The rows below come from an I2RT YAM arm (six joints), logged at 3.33 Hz.
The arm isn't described. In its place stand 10 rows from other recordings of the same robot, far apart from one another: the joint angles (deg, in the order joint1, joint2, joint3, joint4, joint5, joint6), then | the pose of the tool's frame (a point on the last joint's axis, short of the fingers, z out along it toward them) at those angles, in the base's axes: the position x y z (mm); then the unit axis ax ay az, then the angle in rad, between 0 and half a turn.
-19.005, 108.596, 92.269, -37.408, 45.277, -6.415 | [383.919, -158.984, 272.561, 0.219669, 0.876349, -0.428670, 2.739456]
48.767, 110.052, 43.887, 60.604, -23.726, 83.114 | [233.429, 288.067, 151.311, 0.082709, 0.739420, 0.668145, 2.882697]
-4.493, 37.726, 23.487, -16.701, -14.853, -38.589 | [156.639, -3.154, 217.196, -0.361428, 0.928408, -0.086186, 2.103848]
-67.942, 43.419, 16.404, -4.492, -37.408, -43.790 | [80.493, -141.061, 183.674, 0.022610, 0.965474, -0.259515, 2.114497]
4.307, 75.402, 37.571, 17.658, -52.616, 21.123 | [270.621, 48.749, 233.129, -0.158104, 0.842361, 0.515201, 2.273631]
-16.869, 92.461, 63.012, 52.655, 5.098, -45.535 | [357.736, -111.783, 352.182, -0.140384, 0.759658, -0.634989, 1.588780]
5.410, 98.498, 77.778, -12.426, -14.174, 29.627 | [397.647, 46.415, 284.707, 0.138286, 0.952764, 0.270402, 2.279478]
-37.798, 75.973, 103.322, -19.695, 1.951, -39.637 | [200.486, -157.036, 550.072, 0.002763, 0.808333, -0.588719, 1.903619]
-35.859, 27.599, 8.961, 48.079, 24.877, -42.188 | [96.534, -88.252, 266.609, 0.195791, 0.619821, -0.759926, 1.887458]
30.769, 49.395, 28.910, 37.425, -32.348, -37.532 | [160.591, 117.783, 314.723, -0.809135, 0.555430, 0.191827, 1.351694]
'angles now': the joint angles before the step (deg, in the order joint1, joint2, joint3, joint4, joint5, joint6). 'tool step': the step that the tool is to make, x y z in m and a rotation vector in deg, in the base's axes. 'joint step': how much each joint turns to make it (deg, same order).
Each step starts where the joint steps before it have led.
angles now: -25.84 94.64 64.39 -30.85 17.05 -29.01
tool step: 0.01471 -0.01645 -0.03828 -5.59 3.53 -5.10
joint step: -0.61 7.84 -0.31 7.12 7.92 0.88
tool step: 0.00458 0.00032 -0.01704 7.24 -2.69 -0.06
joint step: -0.27 2.71 -0.03 0.61 -6.95 3.52
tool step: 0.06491 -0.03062 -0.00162 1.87 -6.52 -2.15
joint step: 0.00 13.27 17.84 -0.78 -3.08 4.21
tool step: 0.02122 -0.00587 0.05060 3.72 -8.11 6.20
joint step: -0.18 -0.57 9.98 -4.68 -9.31 -1.66
